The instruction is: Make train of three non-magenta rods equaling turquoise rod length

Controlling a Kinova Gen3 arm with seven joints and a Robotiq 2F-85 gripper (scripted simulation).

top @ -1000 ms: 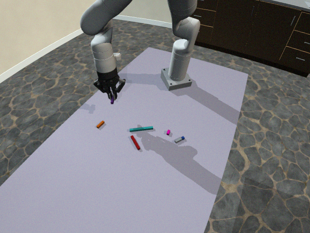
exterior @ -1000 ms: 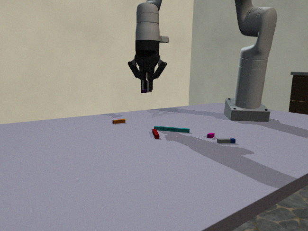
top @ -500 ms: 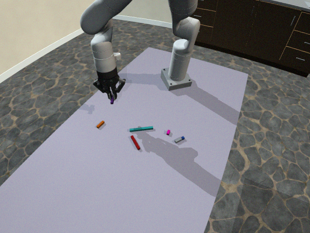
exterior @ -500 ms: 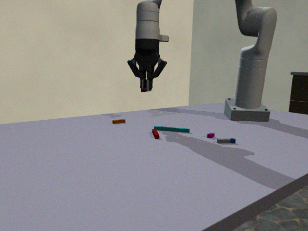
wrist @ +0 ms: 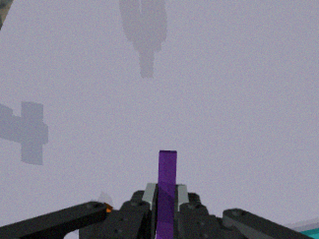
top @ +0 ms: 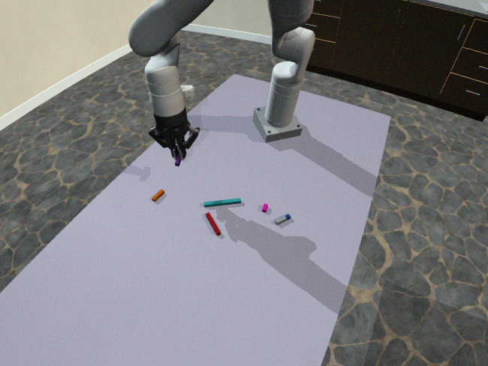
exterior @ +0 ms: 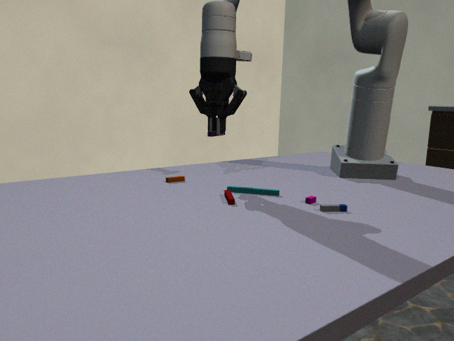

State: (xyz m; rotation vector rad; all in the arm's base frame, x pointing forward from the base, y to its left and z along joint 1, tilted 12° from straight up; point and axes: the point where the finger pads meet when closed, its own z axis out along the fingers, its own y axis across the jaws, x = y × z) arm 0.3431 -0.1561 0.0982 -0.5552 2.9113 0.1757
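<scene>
Right now my hand is 300 mm to the right of the grey rod and 110 mm above it. From my hand the other things lie so: turquoise rod (140 mm to the left, 110 mm below, 20 mm ahead); orange rod (110 mm below, 80 mm ahead, 40 mm to the right); purple rod (10 mm below).
</scene>
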